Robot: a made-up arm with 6 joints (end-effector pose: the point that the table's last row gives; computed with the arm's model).
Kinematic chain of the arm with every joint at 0, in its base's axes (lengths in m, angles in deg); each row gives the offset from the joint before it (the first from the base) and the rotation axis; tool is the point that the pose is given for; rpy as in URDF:
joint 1: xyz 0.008 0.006 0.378 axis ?
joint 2: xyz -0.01 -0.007 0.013 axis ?
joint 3: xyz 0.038 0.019 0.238 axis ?
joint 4: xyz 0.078 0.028 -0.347 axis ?
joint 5: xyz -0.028 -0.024 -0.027 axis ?
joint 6: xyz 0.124 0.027 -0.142 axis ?
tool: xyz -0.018 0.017 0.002 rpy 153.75 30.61 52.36
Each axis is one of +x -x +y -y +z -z.
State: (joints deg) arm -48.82 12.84 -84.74 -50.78 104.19 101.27
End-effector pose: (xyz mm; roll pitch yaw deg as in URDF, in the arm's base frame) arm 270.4 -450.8 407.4 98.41 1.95 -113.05
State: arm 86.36 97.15 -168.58 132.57 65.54 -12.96
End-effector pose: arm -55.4 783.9 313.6 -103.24 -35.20 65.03
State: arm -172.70 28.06 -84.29 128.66 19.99 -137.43
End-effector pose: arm -595.2 -91.9 307.0 101.32 -17.73 -109.57
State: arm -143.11 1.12 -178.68 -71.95 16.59 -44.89
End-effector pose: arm 70.8 -30.0 1167.8 -7.60 -24.75 -141.38
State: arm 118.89 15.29 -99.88 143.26 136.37 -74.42
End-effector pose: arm -357.1 322.3 808.8 33.58 -27.48 -21.52
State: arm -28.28 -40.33 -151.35 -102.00 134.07 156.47
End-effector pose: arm -380.0 4.8 945.0 -151.67 41.99 154.93
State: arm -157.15 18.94 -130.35 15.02 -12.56 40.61
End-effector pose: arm -420.9 -213.1 968.6 -81.05 -84.83 76.46
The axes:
joint 1: +z
joint 2: +y
joint 3: +y
joint 4: -z
joint 5: +y
joint 6: -z

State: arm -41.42 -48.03 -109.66 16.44 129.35 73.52
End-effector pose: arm 170.4 31.9 890.5 169.78 4.96 -43.87
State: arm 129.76 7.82 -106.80 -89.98 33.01 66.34
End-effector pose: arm -417.1 443.9 760.6 66.87 -20.07 156.52
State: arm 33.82 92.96 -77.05 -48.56 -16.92 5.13
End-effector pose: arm 119.1 250.1 -155.6 157.45 17.66 129.37
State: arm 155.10 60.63 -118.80 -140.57 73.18 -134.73
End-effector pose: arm -680.0 350.9 353.8 -113.15 -63.23 33.71
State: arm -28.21 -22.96 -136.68 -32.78 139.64 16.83
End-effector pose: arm 116.9 -108.9 906.3 130.61 16.58 -31.02
